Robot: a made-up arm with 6 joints. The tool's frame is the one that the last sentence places. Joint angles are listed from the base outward.
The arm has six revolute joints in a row. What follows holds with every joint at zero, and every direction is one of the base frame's.
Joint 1 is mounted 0.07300 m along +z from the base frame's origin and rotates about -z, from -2.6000 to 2.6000 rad.
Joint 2 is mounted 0.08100 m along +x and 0.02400 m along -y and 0.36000 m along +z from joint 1 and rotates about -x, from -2.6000 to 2.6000 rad.
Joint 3 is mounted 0.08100 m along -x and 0.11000 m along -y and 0.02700 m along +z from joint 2 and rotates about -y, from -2.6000 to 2.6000 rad.
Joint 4 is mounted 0.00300 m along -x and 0.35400 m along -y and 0.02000 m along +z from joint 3 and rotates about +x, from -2.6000 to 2.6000 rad.
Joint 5 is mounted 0.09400 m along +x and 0.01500 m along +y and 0.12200 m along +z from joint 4 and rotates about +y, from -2.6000 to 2.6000 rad.
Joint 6 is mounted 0.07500 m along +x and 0.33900 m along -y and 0.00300 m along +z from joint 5 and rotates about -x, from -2.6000 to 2.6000 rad.
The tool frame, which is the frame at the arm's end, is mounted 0.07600 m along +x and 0.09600 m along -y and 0.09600 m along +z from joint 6; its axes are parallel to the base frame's.
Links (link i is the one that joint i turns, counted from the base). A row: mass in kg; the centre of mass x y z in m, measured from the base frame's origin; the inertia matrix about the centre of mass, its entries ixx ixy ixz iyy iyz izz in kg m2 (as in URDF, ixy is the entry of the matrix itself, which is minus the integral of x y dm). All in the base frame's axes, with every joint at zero. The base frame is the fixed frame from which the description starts. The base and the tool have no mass.
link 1: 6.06; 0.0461 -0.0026 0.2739; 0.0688 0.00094 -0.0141 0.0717 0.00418 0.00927
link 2: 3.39; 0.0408 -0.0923 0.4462; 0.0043 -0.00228 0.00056 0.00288 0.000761 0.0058
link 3: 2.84; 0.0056 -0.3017 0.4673; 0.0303 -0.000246 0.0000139 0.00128 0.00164 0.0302
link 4: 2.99; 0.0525 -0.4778 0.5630; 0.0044 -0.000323 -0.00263 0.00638 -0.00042 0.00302
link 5: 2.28; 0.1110 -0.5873 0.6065; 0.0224 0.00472 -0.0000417 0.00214 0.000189 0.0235
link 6: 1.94; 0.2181 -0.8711 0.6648; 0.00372 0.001 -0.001 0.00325 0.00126 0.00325
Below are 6 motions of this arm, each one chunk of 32 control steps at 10 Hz.
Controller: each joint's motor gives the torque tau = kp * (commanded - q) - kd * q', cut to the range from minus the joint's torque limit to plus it. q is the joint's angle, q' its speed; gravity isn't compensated. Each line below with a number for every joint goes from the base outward.
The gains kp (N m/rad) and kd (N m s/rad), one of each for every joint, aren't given. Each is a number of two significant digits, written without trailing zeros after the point. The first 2 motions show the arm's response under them.
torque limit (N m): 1.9 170 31 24 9.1 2.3
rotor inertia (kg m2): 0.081 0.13 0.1 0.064 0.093 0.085
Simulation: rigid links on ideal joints. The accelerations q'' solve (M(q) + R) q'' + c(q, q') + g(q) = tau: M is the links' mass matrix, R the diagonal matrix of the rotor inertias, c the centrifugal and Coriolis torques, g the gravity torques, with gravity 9.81 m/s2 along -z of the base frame. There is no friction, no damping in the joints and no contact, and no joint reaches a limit. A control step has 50 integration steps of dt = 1/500 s. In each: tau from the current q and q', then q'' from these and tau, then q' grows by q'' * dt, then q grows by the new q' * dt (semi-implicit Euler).
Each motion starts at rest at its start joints. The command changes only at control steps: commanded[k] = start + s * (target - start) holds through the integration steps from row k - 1 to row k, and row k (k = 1, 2, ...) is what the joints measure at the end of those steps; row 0 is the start. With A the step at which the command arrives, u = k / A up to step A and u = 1 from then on. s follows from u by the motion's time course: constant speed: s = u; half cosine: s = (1 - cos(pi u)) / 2; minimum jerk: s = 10 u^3 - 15 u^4 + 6 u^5; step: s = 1 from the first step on.
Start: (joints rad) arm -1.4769 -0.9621 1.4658 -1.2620 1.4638 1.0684
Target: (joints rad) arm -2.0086 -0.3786 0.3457 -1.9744 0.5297 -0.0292
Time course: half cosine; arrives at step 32
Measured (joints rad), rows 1 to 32:
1: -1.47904 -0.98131 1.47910 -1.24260 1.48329 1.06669
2: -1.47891 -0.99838 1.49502 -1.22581 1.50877 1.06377
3: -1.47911 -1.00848 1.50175 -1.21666 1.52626 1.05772
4: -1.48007 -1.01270 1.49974 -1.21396 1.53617 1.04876
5: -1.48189 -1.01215 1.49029 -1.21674 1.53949 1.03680
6: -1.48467 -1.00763 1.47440 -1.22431 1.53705 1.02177
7: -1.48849 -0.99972 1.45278 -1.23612 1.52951 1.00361
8: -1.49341 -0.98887 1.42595 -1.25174 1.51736 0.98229
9: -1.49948 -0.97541 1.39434 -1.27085 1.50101 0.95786
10: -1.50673 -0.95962 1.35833 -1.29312 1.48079 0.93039
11: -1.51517 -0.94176 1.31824 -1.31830 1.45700 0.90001
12: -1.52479 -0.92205 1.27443 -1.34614 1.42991 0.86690
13: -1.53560 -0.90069 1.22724 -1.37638 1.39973 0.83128
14: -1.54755 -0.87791 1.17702 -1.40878 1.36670 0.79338
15: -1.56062 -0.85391 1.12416 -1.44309 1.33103 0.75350
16: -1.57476 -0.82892 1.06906 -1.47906 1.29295 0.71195
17: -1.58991 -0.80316 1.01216 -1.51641 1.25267 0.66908
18: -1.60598 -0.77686 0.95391 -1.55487 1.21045 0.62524
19: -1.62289 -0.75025 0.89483 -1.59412 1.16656 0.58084
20: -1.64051 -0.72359 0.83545 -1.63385 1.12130 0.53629
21: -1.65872 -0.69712 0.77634 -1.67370 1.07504 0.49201
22: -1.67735 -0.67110 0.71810 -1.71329 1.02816 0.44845
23: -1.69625 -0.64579 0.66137 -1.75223 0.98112 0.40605
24: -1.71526 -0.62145 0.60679 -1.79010 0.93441 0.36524
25: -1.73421 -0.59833 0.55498 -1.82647 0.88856 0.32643
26: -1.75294 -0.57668 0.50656 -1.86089 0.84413 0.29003
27: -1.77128 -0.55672 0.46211 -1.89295 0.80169 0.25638
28: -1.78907 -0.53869 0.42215 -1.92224 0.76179 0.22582
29: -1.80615 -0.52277 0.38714 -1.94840 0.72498 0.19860
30: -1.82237 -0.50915 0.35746 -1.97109 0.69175 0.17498
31: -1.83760 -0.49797 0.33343 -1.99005 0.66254 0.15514
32: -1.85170 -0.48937 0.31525 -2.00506 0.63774 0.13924
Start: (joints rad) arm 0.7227 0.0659 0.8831 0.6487 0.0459 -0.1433
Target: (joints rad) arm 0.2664 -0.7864 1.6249 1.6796 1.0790 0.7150
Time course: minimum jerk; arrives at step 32
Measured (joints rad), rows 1 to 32:
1: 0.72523 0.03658 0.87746 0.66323 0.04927 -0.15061
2: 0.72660 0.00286 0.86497 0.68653 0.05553 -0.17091
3: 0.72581 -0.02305 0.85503 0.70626 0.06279 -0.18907
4: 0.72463 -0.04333 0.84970 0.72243 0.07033 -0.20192
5: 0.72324 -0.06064 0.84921 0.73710 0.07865 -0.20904
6: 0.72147 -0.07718 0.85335 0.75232 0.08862 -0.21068
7: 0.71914 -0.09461 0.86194 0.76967 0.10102 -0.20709
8: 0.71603 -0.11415 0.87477 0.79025 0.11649 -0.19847
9: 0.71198 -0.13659 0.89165 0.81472 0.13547 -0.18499
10: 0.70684 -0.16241 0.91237 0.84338 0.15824 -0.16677
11: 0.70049 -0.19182 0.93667 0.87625 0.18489 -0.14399
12: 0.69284 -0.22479 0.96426 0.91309 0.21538 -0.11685
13: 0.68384 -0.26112 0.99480 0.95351 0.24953 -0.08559
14: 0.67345 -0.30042 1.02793 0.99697 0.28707 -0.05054
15: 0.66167 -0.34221 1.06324 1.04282 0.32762 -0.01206
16: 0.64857 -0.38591 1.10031 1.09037 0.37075 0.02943
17: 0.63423 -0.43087 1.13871 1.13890 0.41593 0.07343
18: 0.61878 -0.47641 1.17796 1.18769 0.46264 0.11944
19: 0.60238 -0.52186 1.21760 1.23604 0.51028 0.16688
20: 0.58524 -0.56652 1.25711 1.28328 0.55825 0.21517
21: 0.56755 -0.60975 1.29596 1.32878 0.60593 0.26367
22: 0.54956 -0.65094 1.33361 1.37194 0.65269 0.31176
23: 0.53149 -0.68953 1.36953 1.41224 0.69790 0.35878
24: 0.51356 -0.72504 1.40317 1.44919 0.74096 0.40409
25: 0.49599 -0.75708 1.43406 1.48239 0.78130 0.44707
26: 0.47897 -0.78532 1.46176 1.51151 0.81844 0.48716
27: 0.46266 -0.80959 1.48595 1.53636 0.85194 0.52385
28: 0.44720 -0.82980 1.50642 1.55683 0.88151 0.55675
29: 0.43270 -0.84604 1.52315 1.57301 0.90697 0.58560
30: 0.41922 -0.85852 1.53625 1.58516 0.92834 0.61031
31: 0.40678 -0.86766 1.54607 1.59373 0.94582 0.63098
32: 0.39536 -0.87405 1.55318 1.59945 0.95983 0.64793
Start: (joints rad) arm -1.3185 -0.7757 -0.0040 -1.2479 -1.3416 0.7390
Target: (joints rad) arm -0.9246 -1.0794 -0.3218 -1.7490 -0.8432 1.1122
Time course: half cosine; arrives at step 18
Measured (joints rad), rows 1 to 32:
1: -1.31763 -0.79949 -0.01419 -1.24254 -1.34884 0.75059
2: -1.31681 -0.82168 -0.02716 -1.23815 -1.35384 0.76377
3: -1.31488 -0.84029 -0.03962 -1.23988 -1.35388 0.77604
4: -1.31147 -0.85745 -0.05305 -1.24829 -1.34856 0.78897
5: -1.30636 -0.87455 -0.06853 -1.26347 -1.33753 0.80363
6: -1.29941 -0.89238 -0.08659 -1.28514 -1.32067 0.82070
7: -1.29054 -0.91134 -0.10731 -1.31272 -1.29813 0.84055
8: -1.27976 -0.93147 -0.13044 -1.34543 -1.27031 0.86327
9: -1.26713 -0.95262 -0.15550 -1.38228 -1.23783 0.88872
10: -1.25281 -0.97445 -0.18182 -1.42213 -1.20149 0.91656
11: -1.23701 -0.99650 -0.20867 -1.46376 -1.16228 0.94632
12: -1.22000 -1.01825 -0.23522 -1.50589 -1.12130 0.97735
13: -1.20211 -1.03914 -0.26068 -1.54720 -1.07975 1.00892
14: -1.18372 -1.05861 -0.28429 -1.58643 -1.03884 1.04022
15: -1.16522 -1.07613 -0.30536 -1.62236 -0.99978 1.07041
16: -1.14705 -1.09120 -0.32331 -1.65387 -0.96371 1.09862
17: -1.12963 -1.10339 -0.33765 -1.67999 -0.93168 1.12404
18: -1.11336 -1.11237 -0.34802 -1.69992 -0.90458 1.14594
19: -1.09837 -1.11846 -0.35477 -1.71404 -0.88249 1.16400
20: -1.08454 -1.12252 -0.35899 -1.72386 -0.86463 1.17859
21: -1.07178 -1.12522 -0.36160 -1.73069 -0.85017 1.19039
22: -1.06002 -1.12702 -0.36322 -1.73546 -0.83847 1.19994
23: -1.04918 -1.12822 -0.36423 -1.73879 -0.82898 1.20768
24: -1.03921 -1.12901 -0.36485 -1.74112 -0.82129 1.21396
25: -1.03003 -1.12952 -0.36525 -1.74277 -0.81505 1.21906
26: -1.02158 -1.12987 -0.36550 -1.74392 -0.80999 1.22320
27: -1.01381 -1.13009 -0.36566 -1.74474 -0.80589 1.22656
28: -1.00665 -1.13023 -0.36577 -1.74532 -0.80255 1.22930
29: -1.00007 -1.13032 -0.36585 -1.74574 -0.79985 1.23152
30: -0.99402 -1.13038 -0.36590 -1.74604 -0.79765 1.23333
31: -0.98845 -1.13041 -0.36595 -1.74625 -0.79586 1.23481
32: -0.98332 -1.13044 -0.36598 -1.74640 -0.79441 1.23600

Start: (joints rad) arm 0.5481 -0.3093 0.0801 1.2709 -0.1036 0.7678
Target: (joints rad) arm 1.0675 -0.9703 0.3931 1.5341 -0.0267 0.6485
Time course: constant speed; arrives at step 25
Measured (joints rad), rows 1 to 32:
1: 0.55028 -0.34199 0.06683 1.28731 -0.10973 0.75308
2: 0.55339 -0.38467 0.04669 1.31791 -0.11125 0.72122
3: 0.55765 -0.42327 0.03618 1.34244 -0.11211 0.69241
4: 0.56326 -0.45726 0.03432 1.36023 -0.11345 0.66981
5: 0.57013 -0.48791 0.03831 1.37341 -0.11518 0.65249
6: 0.57816 -0.51636 0.04595 1.38376 -0.11711 0.63914
7: 0.58725 -0.54341 0.05582 1.39246 -0.11909 0.62871
8: 0.59731 -0.56955 0.06705 1.40020 -0.12104 0.62044
9: 0.60825 -0.59510 0.07911 1.40739 -0.12291 0.61378
10: 0.62001 -0.62025 0.09167 1.41426 -0.12468 0.60835
11: 0.63250 -0.64514 0.10457 1.42095 -0.12633 0.60388
12: 0.64568 -0.66984 0.11768 1.42753 -0.12787 0.60016
13: 0.65948 -0.69441 0.13094 1.43402 -0.12929 0.59703
14: 0.67385 -0.71886 0.14432 1.44046 -0.13059 0.59438
15: 0.68874 -0.74324 0.15779 1.44687 -0.13177 0.59214
16: 0.70411 -0.76754 0.17135 1.45323 -0.13282 0.59021
17: 0.71993 -0.79178 0.18498 1.45958 -0.13376 0.58857
18: 0.73614 -0.81597 0.19868 1.46589 -0.13457 0.58715
19: 0.75273 -0.84011 0.21245 1.47219 -0.13526 0.58593
20: 0.76966 -0.86421 0.22629 1.47847 -0.13582 0.58489
21: 0.78690 -0.88826 0.24020 1.48473 -0.13625 0.58399
22: 0.80442 -0.91228 0.25418 1.49099 -0.13656 0.58322
23: 0.82221 -0.93626 0.26822 1.49725 -0.13673 0.58257
24: 0.84023 -0.96021 0.28234 1.50350 -0.13677 0.58201
25: 0.85848 -0.98413 0.29652 1.50976 -0.13668 0.58155
26: 0.87502 -1.00194 0.30555 1.51459 -0.13655 0.58056
27: 0.89026 -1.01401 0.31235 1.51678 -0.13681 0.58060
28: 0.90437 -1.02205 0.31767 1.51731 -0.13728 0.58150
29: 0.91741 -1.02741 0.32175 1.51704 -0.13782 0.58277
30: 0.92944 -1.03100 0.32483 1.51647 -0.13836 0.58411
31: 0.94052 -1.03343 0.32710 1.51585 -0.13885 0.58536
32: 0.95073 -1.03507 0.32875 1.51528 -0.13927 0.58643

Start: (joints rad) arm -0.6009 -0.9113 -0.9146 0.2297 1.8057 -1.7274
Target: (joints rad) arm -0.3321 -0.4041 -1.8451 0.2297 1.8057 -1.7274
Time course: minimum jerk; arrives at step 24
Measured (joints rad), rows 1 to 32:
1: -0.60107 -0.92997 -0.92561 0.24272 1.79943 -1.70540
2: -0.60093 -0.94945 -0.93750 0.25845 1.78503 -1.67589
3: -0.60054 -0.96144 -0.94818 0.26873 1.77380 -1.65200
4: -0.59981 -0.96665 -0.96066 0.27490 1.76561 -1.63349
5: -0.59856 -0.96591 -0.97747 0.27845 1.75951 -1.61913
6: -0.59661 -0.95974 -1.00039 0.28032 1.75477 -1.60788
7: -0.59380 -0.94847 -1.03048 0.28106 1.75090 -1.59898
8: -0.59000 -0.93240 -1.06821 0.28096 1.74758 -1.59188
9: -0.58513 -0.91190 -1.11346 0.28019 1.74460 -1.58617
10: -0.57915 -0.88744 -1.16566 0.27881 1.74184 -1.58158
11: -0.57205 -0.85961 -1.22383 0.27684 1.73924 -1.57791
12: -0.56387 -0.82908 -1.28665 0.27430 1.73680 -1.57506
13: -0.55467 -0.79665 -1.35256 0.27119 1.73455 -1.57297
14: -0.54457 -0.76316 -1.41986 0.26757 1.73254 -1.57160
15: -0.53369 -0.72949 -1.48677 0.26350 1.73082 -1.57095
16: -0.52223 -0.69654 -1.55151 0.25908 1.72945 -1.57099
17: -0.51039 -0.66515 -1.61243 0.25443 1.72845 -1.57167
18: -0.49840 -0.63612 -1.66804 0.24969 1.72783 -1.57291
19: -0.48645 -0.61011 -1.71713 0.24502 1.72754 -1.57462
20: -0.47478 -0.58763 -1.75882 0.24056 1.72754 -1.57665
21: -0.46356 -0.56903 -1.79265 0.23643 1.72774 -1.57885
22: -0.45297 -0.55437 -1.81865 0.23271 1.72806 -1.58107
23: -0.44311 -0.54346 -1.83744 0.22947 1.72838 -1.58314
24: -0.43404 -0.53578 -1.85024 0.22671 1.72863 -1.58494
25: -0.42571 -0.53051 -1.85882 0.22440 1.72876 -1.58639
26: -0.41809 -0.52691 -1.86457 0.22252 1.72879 -1.58753
27: -0.41109 -0.52445 -1.86844 0.22103 1.72877 -1.58843
28: -0.40466 -0.52277 -1.87104 0.21988 1.72872 -1.58914
29: -0.39876 -0.52163 -1.87279 0.21900 1.72866 -1.58970
30: -0.39334 -0.52084 -1.87398 0.21833 1.72860 -1.59015
31: -0.38837 -0.52030 -1.87479 0.21783 1.72855 -1.59050
32: -0.38379 -0.51993 -1.87533 0.21745 1.72850 -1.59078

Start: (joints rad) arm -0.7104 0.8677 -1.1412 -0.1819 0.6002 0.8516
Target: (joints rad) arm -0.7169 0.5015 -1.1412 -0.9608 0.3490 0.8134
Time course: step
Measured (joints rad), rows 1 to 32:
1: -0.68120 0.76104 -1.14979 -0.40833 0.56039 0.84443
2: -0.68108 0.65785 -1.20238 -0.59671 0.51366 0.85860
3: -0.68450 0.58331 -1.24122 -0.73034 0.47363 0.87026
4: -0.68749 0.53061 -1.26692 -0.82278 0.44181 0.87769
5: -0.69012 0.49351 -1.28312 -0.88590 0.41727 0.88164
6: -0.69246 0.46742 -1.29294 -0.92861 0.39866 0.88318
7: -0.69456 0.44907 -1.29872 -0.95732 0.38470 0.88322
8: -0.69647 0.43615 -1.30203 -0.97652 0.37432 0.88244
9: -0.69819 0.42705 -1.30388 -0.98932 0.36664 0.88128
10: -0.69976 0.42062 -1.30488 -0.99781 0.36097 0.88002
11: -0.70119 0.41608 -1.30542 -1.00344 0.35680 0.87878
12: -0.70249 0.41286 -1.30569 -1.00715 0.35374 0.87766
13: -0.70368 0.41058 -1.30582 -1.00960 0.35149 0.87668
14: -0.70477 0.40897 -1.30588 -1.01120 0.34984 0.87585
15: -0.70576 0.40782 -1.30590 -1.01225 0.34862 0.87516
16: -0.70667 0.40700 -1.30591 -1.01294 0.34773 0.87459
17: -0.70751 0.40642 -1.30592 -1.01338 0.34708 0.87413
18: -0.70827 0.40601 -1.30592 -1.01367 0.34660 0.87376
19: -0.70897 0.40571 -1.30592 -1.01385 0.34625 0.87346
20: -0.70962 0.40550 -1.30592 -1.01396 0.34599 0.87322
21: -0.71021 0.40535 -1.30593 -1.01404 0.34580 0.87303
22: -0.71075 0.40524 -1.30593 -1.01408 0.34566 0.87288
23: -0.71125 0.40516 -1.30593 -1.01411 0.34556 0.87276
24: -0.71171 0.40511 -1.30594 -1.01412 0.34548 0.87267
25: -0.71213 0.40507 -1.30594 -1.01413 0.34543 0.87260
26: -0.71252 0.40504 -1.30594 -1.01414 0.34539 0.87254
27: -0.71287 0.40502 -1.30595 -1.01414 0.34536 0.87249
28: -0.71320 0.40500 -1.30595 -1.01414 0.34534 0.87246
29: -0.71350 0.40499 -1.30595 -1.01414 0.34533 0.87243
30: -0.71378 0.40499 -1.30595 -1.01414 0.34531 0.87241
31: -0.71403 0.40498 -1.30596 -1.01414 0.34531 0.87240
32: -0.71426 0.40498 -1.30596 -1.01414 0.34530 0.87238

